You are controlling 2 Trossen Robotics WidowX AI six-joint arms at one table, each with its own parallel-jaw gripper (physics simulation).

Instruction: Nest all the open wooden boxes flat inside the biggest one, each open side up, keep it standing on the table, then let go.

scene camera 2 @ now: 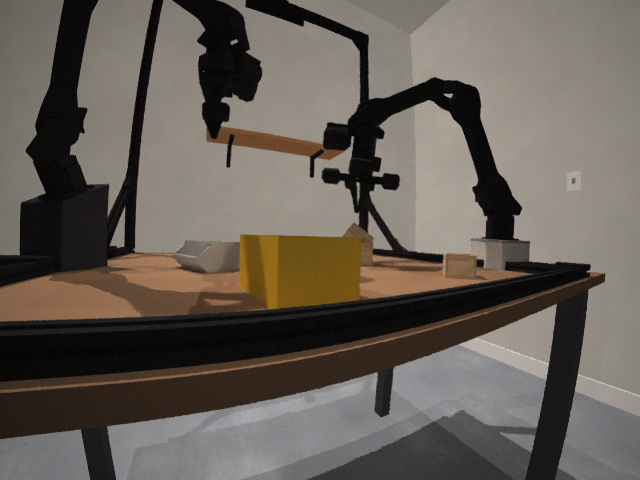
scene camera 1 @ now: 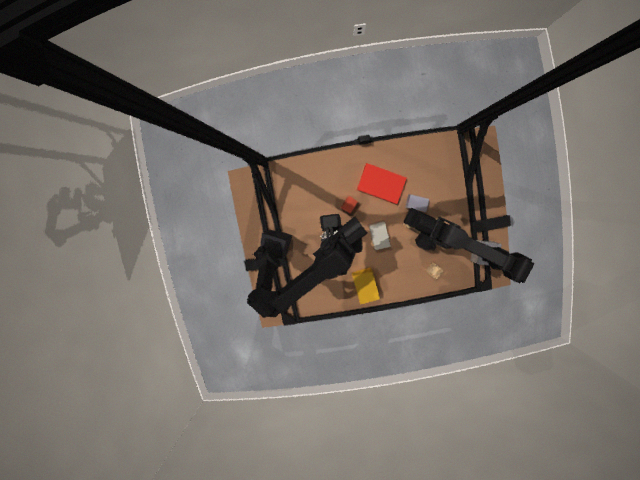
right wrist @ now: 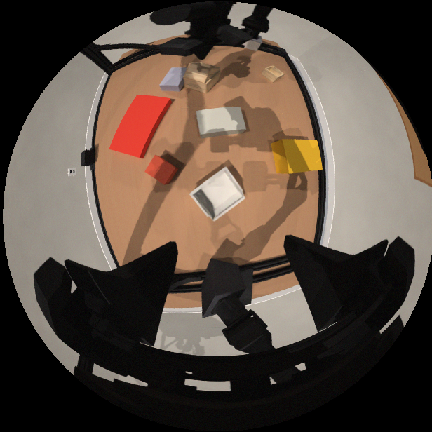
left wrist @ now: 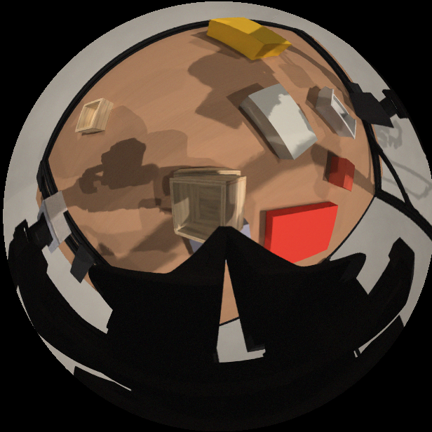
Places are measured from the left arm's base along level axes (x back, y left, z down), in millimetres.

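Pixels of known places: left gripper, fingertip midpoint: [scene camera 2: 356, 213]; right gripper, fingertip midpoint: [scene camera 2: 213, 128]; left arm's base, link origin: [scene camera 2: 499, 239]; right arm's base, link origin: [scene camera 2: 67, 192] [scene camera 1: 272, 246].
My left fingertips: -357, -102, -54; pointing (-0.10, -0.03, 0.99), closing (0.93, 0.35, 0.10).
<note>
For each thing: its middle in the pictures, then the offset to it from my left fingertips, as dx, dy, dz.
- second wooden box, body centre: [scene camera 2: 357, 253] +6, +1, +98
- small wooden box, body centre: [scene camera 2: 458, 265] [scene camera 1: 434, 270] +131, +208, +106
- grey block, body centre: [scene camera 1: 379, 235] -138, +76, +106
- yellow block, body centre: [scene camera 2: 291, 265] [scene camera 1: 365, 285] -172, +300, +94
- dark red block, body centre: [scene camera 1: 349, 204] -280, -41, +104
- bright red slab, body centre: [scene camera 1: 381, 183] -152, -143, +113
- lavender block, body centre: [scene camera 1: 417, 203] +10, -78, +108
A wooden box [left wrist: 207, 205] [scene camera 2: 358, 231] is tilted atop a second wooden box [scene camera 2: 367, 256] [left wrist: 207, 173]; how far it sits inside is hidden. The pair also shows in the right wrist view, at top centre. A small wooden box [scene camera 1: 435, 270] [scene camera 2: 459, 266] [left wrist: 94, 116] [right wrist: 272, 73] stands apart, open side up. My left gripper [scene camera 2: 356, 209] [left wrist: 224, 232] is shut and empty, above the tilted box. My right gripper [scene camera 2: 214, 135] [right wrist: 231, 245] is open and empty, high above the table.
A white tray [right wrist: 217, 194] [left wrist: 330, 110], grey block [scene camera 1: 379, 236] [right wrist: 220, 121], yellow block [scene camera 1: 365, 285] [scene camera 2: 315, 271], dark red block [scene camera 1: 349, 205], bright red slab [scene camera 1: 382, 183] and lavender block [scene camera 1: 417, 202] [right wrist: 172, 79] are on the table. The lavender block is beside the paired boxes.
</note>
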